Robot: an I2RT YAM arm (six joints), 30 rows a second.
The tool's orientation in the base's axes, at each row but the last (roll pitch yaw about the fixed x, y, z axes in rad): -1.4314, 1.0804, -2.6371; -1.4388, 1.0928, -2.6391; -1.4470, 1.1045, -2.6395; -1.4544, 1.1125, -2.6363; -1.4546, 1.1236, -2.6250; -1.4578, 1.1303, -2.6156; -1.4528, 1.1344, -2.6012; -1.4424, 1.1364, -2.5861; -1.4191, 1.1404, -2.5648; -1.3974, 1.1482, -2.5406; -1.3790, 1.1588, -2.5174
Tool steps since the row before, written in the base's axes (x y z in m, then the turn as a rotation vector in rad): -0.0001, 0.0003, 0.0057, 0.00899, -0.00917, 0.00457; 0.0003, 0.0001, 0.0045, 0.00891, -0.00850, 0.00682; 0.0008, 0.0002, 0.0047, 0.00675, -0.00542, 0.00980; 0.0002, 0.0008, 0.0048, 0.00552, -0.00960, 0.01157; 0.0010, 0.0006, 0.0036, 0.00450, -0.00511, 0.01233; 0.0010, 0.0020, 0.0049, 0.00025, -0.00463, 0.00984; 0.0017, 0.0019, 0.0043, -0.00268, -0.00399, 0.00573; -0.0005, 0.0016, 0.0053, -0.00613, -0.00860, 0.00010; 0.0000, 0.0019, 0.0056, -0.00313, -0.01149, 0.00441; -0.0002, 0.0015, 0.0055, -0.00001, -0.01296, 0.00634; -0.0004, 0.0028, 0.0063, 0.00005, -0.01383, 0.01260
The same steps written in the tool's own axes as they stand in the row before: -0.0051, -0.0027, 0.0001, -0.00565, 0.00259, 0.01213; -0.0041, -0.0018, 0.0003, -0.00776, 0.00171, 0.01162; -0.0046, -0.0014, 0.0004, -0.01024, -0.00045, 0.00812; -0.0046, -0.0017, -0.0004, -0.01046, -0.00364, 0.01157; -0.0038, -0.0005, 0.0000, -0.01172, -0.00328, 0.00709; -0.0052, -0.0005, -0.0012, -0.00800, -0.00560, 0.00479; -0.0049, 0.0003, -0.0008, -0.00335, -0.00608, 0.00278; -0.0050, -0.0020, -0.0014, 0.00401, -0.00829, 0.00518; -0.0055, -0.0016, -0.0014, -0.00030, -0.00861, 0.00933; -0.0053, -0.0018, -0.0010, -0.00277, -0.00731, 0.01213; -0.0063, -0.0018, -0.0022, -0.00833, -0.01004, 0.01341
